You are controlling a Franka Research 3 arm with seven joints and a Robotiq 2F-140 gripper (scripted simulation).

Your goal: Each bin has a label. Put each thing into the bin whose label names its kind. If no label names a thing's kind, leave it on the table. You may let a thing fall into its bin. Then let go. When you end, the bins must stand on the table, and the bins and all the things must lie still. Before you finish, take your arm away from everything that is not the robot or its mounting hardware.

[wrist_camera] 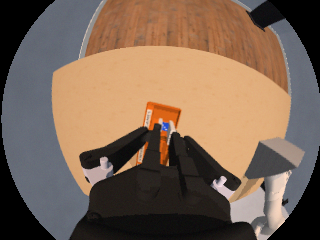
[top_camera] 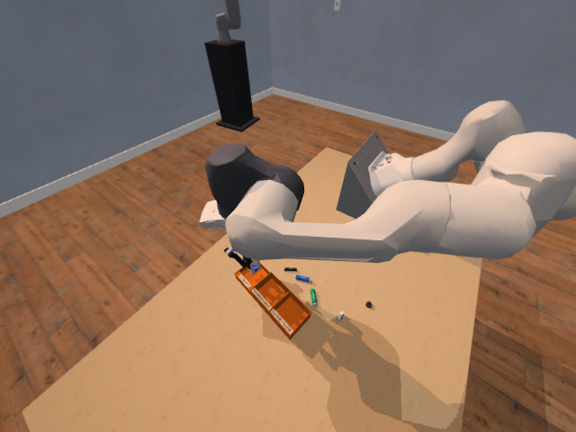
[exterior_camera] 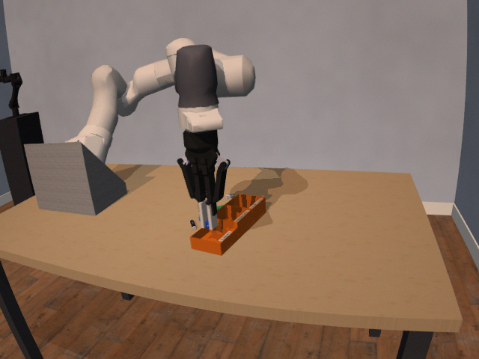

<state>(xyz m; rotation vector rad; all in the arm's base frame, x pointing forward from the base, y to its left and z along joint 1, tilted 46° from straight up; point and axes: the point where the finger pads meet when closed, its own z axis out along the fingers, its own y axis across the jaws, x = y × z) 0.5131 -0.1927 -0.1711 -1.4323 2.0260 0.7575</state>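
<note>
Now: the white piece 290 mm to the left of my hand, 70 mm below it and 10 mm behind it. The rest, counted from my hand: black cylinder: 90 mm to the left, 70 mm below, 70 mm behind; blue cylinder: 140 mm to the left, 70 mm below, 60 mm behind; blue cube: 30 mm below.
</note>
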